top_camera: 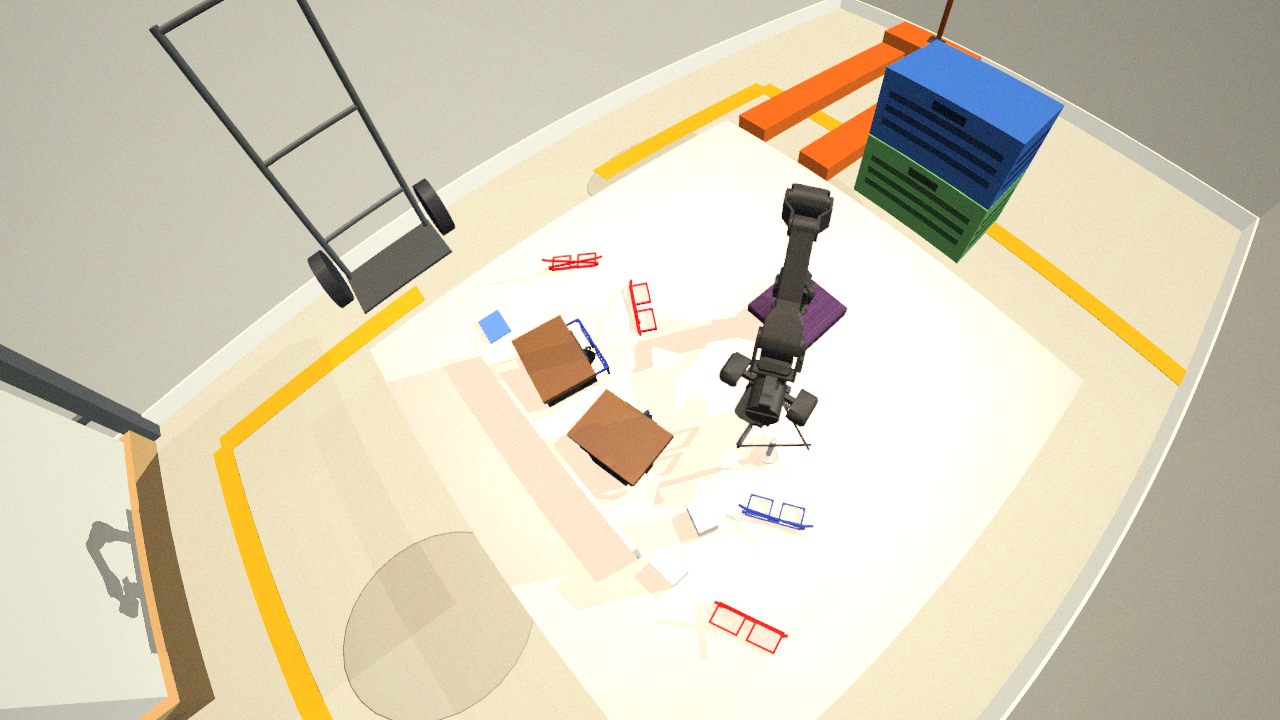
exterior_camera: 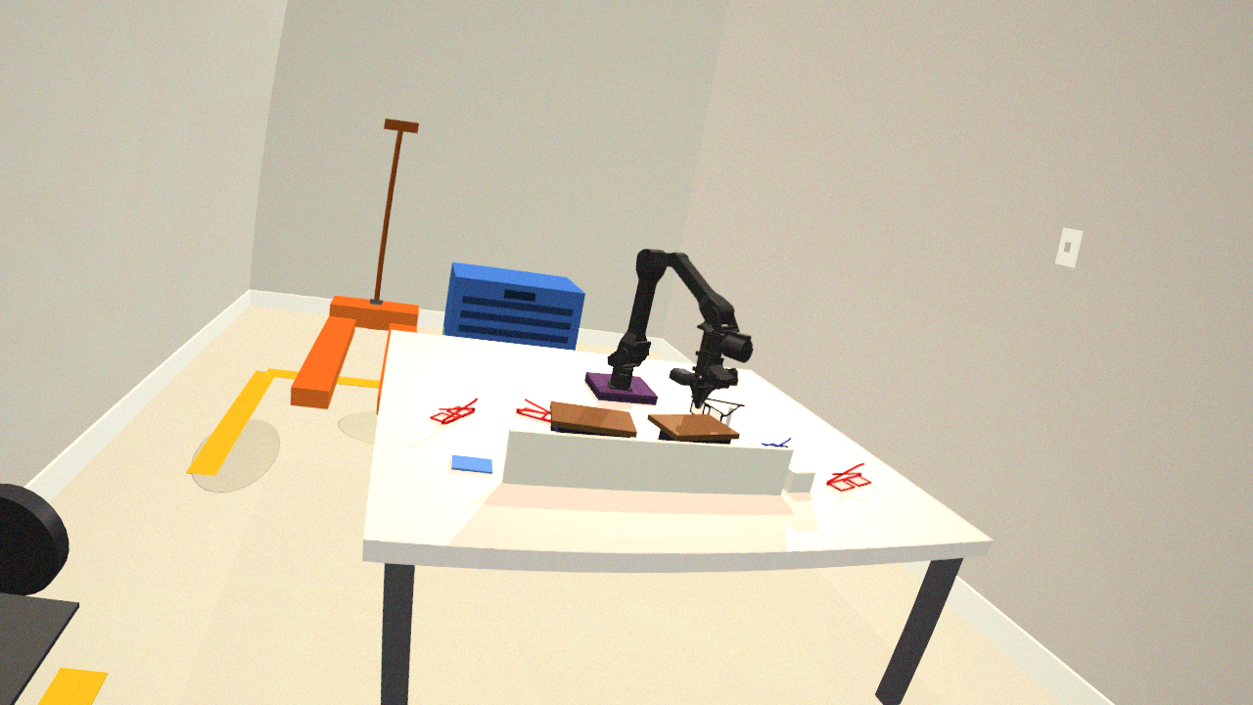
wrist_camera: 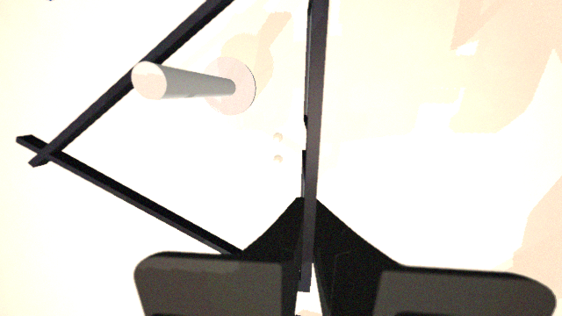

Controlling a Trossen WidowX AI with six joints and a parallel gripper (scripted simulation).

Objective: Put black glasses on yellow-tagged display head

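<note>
Right now my gripper tip is 80 mm to the right of the grey peg, 30 mm short of it and 30 mm above it. From my gripper tip the other things lie so: low panel: 410 mm ahead, 180 mm to the right; then blue tag: 530 mm to the right, 400 mm ahead, 50 mm below.
</note>
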